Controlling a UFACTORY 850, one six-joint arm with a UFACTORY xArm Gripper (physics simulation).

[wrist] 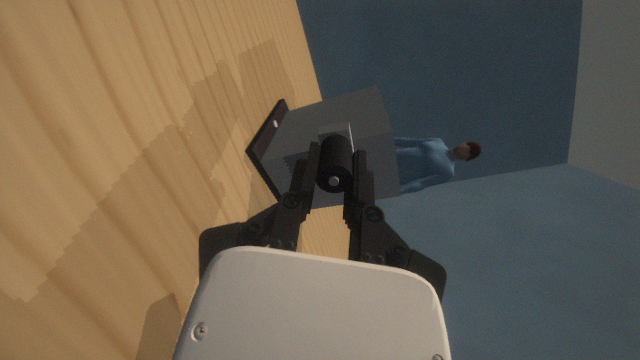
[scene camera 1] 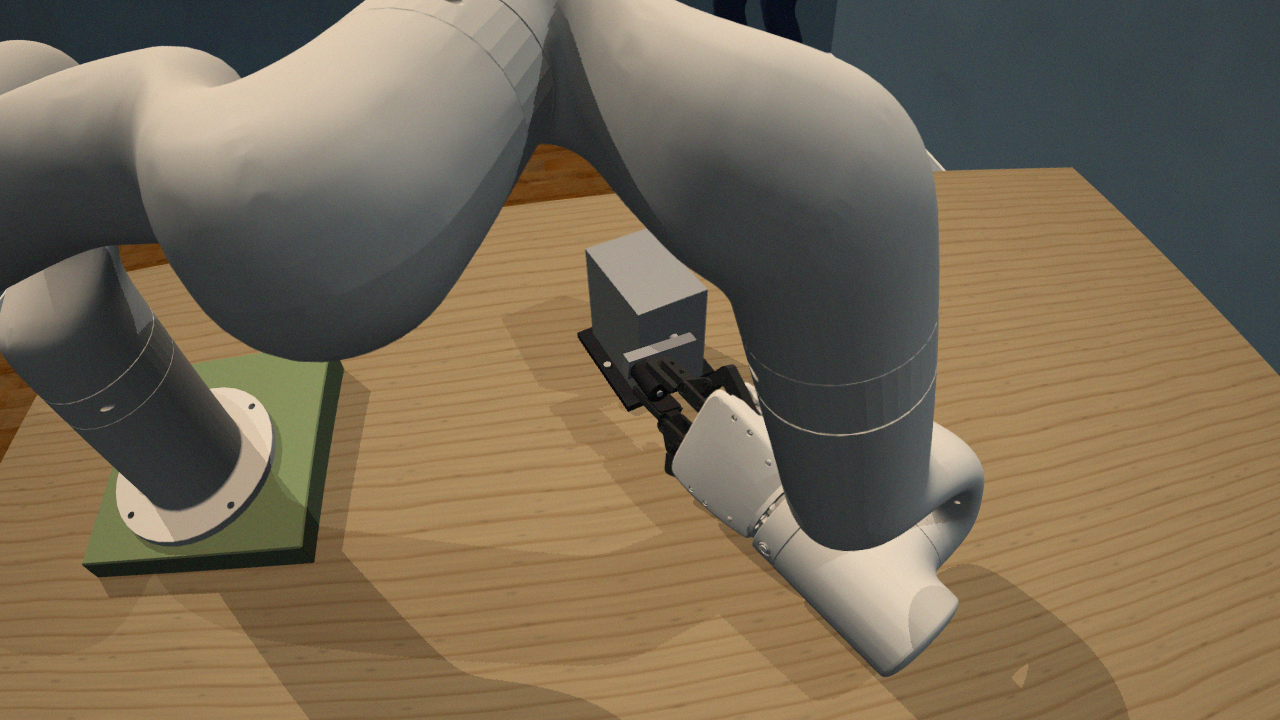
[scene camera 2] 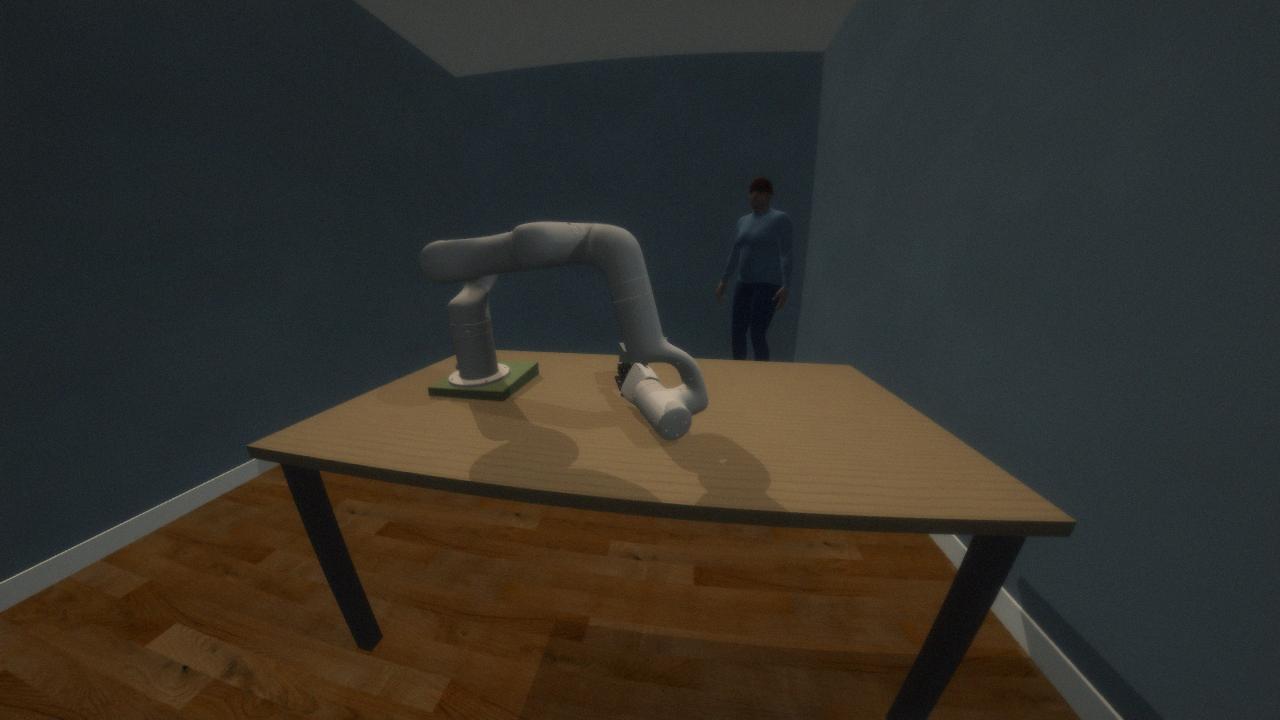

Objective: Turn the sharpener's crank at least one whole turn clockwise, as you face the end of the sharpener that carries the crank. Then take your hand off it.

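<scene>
The sharpener (scene camera 1: 646,275) (wrist: 372,117) is a grey box on a black base plate (scene camera 1: 617,380) (wrist: 265,141), standing on the table. Its crank arm (scene camera 1: 673,345) (wrist: 334,131) is a light bar across the end face that is toward my gripper. In scene camera 1 the bar lies nearly level, its left end at the black knob (wrist: 335,162). My gripper (scene camera 1: 655,379) (scene camera 2: 621,368) (wrist: 334,159) is shut on the knob, with one finger on each side of it. The arm hides most of the sharpener in scene camera 2.
The arm's green base block (scene camera 1: 299,447) (scene camera 2: 520,380) stands at the left of the table (scene camera 1: 1118,358) (scene camera 2: 805,447). The upper arm arches over the table, and the wrist hangs low to the right of the sharpener. A person (scene camera 2: 760,246) (wrist: 425,159) stands behind the table.
</scene>
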